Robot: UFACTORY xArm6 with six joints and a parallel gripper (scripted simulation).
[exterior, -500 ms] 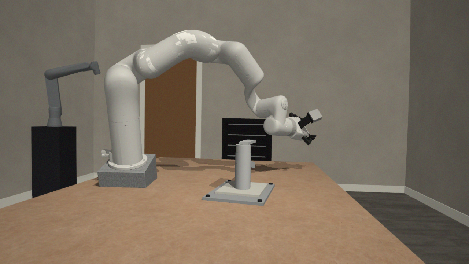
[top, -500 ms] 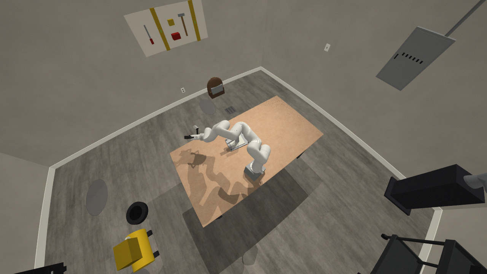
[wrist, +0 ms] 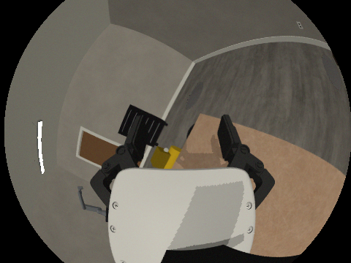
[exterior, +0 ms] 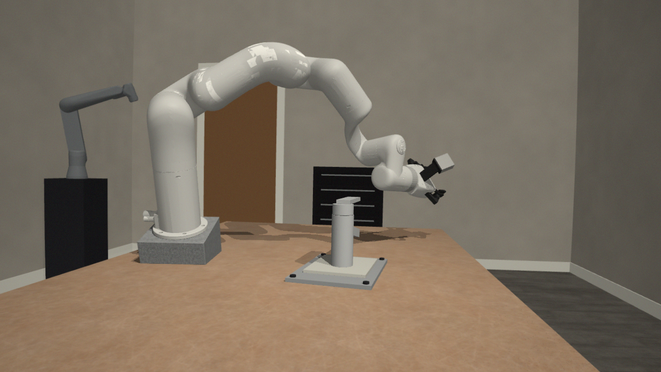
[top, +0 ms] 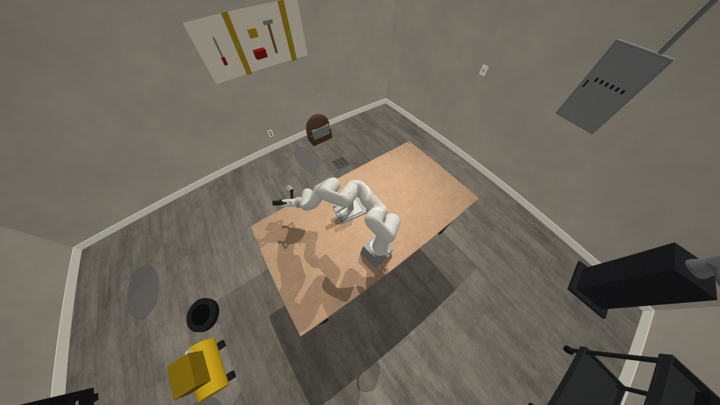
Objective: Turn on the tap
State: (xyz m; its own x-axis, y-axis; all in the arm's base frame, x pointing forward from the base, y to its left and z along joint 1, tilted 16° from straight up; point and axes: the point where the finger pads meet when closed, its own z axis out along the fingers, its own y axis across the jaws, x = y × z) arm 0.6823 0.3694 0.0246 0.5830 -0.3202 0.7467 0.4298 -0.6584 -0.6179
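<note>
The tap lever is 390 mm to the right of my hand, 290 mm behind it and 50 mm below it.
</note>
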